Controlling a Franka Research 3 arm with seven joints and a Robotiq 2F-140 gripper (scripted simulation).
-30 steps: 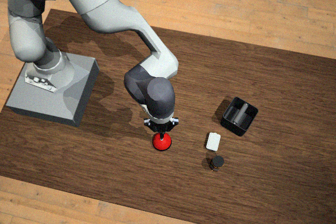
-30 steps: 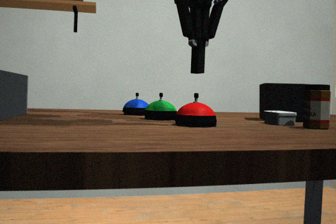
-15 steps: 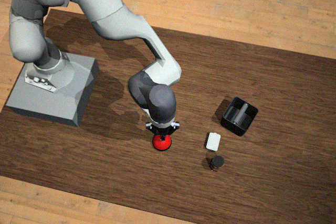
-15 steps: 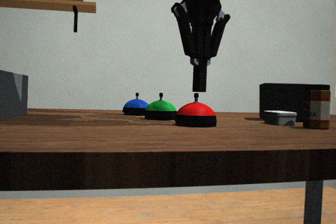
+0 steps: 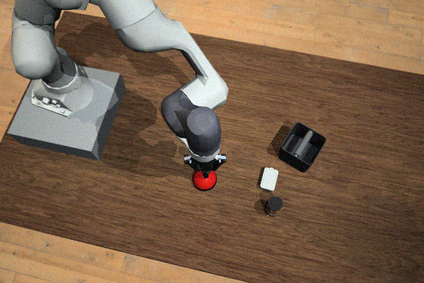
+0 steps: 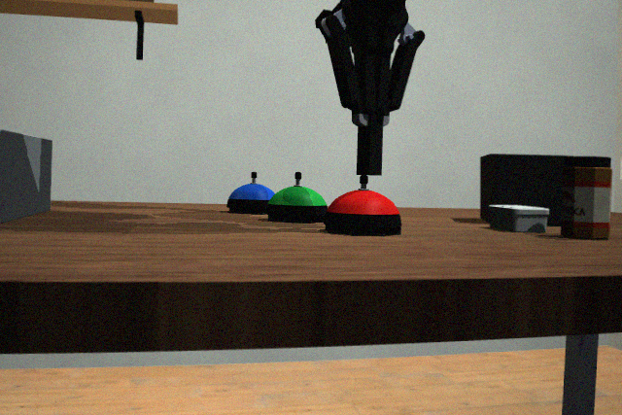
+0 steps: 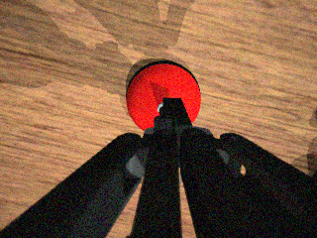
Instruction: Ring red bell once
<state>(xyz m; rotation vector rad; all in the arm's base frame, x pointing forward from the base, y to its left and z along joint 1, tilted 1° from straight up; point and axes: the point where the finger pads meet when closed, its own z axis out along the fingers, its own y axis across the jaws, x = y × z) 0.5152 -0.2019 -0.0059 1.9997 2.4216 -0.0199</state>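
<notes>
Now: hand 1 cm past the red bell and 6 cm above it. From my hand the other things lie so: black bin (31 cm ahead, 15 cm to the left, 5 cm below).
</notes>
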